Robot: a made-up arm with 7 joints.
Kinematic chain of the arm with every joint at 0, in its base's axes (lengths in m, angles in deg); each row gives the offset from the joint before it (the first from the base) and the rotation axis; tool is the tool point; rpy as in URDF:
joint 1: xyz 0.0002 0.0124 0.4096 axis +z
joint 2: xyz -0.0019 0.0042 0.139 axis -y
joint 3: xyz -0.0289 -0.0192 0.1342 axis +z
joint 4: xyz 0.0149 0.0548 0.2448 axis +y
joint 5: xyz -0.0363 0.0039 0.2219 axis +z
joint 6: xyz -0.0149 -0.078 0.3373 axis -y
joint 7: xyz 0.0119 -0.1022 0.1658 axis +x
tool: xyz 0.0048 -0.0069 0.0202 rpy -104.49 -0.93 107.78
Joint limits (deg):
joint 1: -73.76..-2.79
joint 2: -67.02..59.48
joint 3: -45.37..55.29
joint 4: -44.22..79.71
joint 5: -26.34..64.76
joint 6: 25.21..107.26
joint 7: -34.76..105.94
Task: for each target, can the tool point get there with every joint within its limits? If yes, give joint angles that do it. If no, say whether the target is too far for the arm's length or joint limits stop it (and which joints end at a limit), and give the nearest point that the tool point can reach.
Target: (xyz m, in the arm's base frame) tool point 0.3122 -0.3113 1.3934
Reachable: yes | joints -14.57 -32.90 1.40 -7.40 40.18 97.87 37.41
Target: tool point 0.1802 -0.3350 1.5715
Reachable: yes | joints -53.26 -33.93 -27.24 -20.62 55.08 37.35 44.78
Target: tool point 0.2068 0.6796 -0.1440
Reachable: no: joint limits stop it (at a limit: joint 1, joint 2, joint 4, joint 5) | nearest point 0.0057 0.8129 0.3547 | short by 0.554 m
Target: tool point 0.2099 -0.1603 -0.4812
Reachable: no: joint limits stop it (at a limit: joint 2, joint 4, joint 5, joint 6) | nearest point 0.4965 -0.3963 0.0391 | short by 0.639 m
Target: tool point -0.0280 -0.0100 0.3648
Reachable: no: joint limits stop it (at a limit: joint 1, joint 2, joint 4, joint 5, joint 6) | nearest point 0.0990 -0.5648 0.2037 | short by 0.591 m
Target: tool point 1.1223 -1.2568 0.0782
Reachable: no: too far | nearest point 0.6843 -0.7614 0.3869 | short by 0.730 m
